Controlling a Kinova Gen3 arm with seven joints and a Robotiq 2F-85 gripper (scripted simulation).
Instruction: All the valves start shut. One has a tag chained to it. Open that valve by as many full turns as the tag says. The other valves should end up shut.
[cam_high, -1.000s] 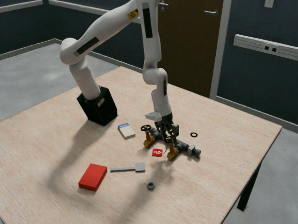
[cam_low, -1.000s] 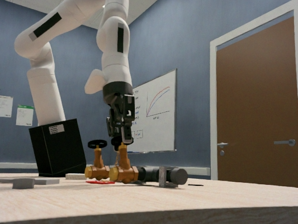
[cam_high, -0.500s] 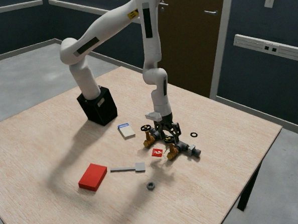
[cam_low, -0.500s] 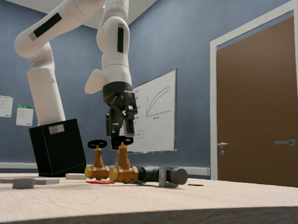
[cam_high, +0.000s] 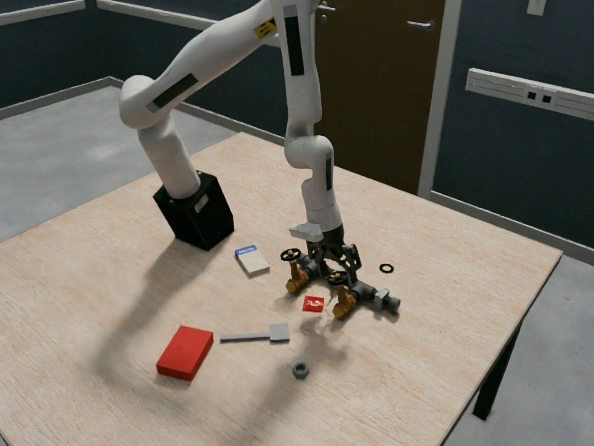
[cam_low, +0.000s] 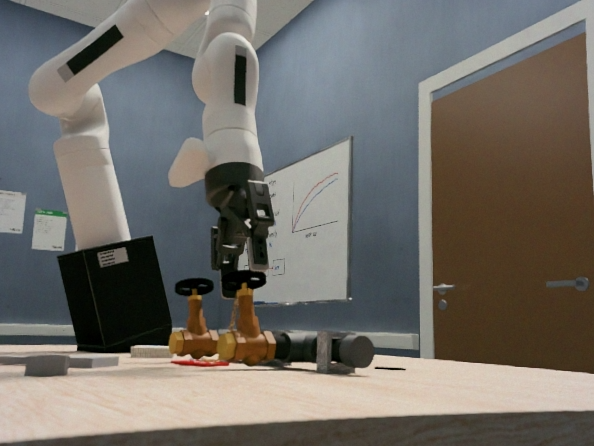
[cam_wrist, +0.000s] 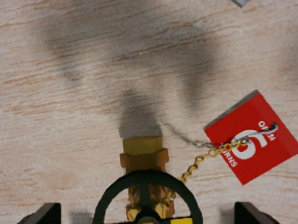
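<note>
The red tag lies 100 mm below my hand, 60 mm behind it and 30 mm to the right of it. Round my hand: red block: 350 mm to the right, 130 mm behind, 80 mm below; white card box: 290 mm behind, 90 mm below, 30 mm to the right; grey t-shaped tool: 190 mm to the right, 90 mm below, 60 mm behind.
</note>
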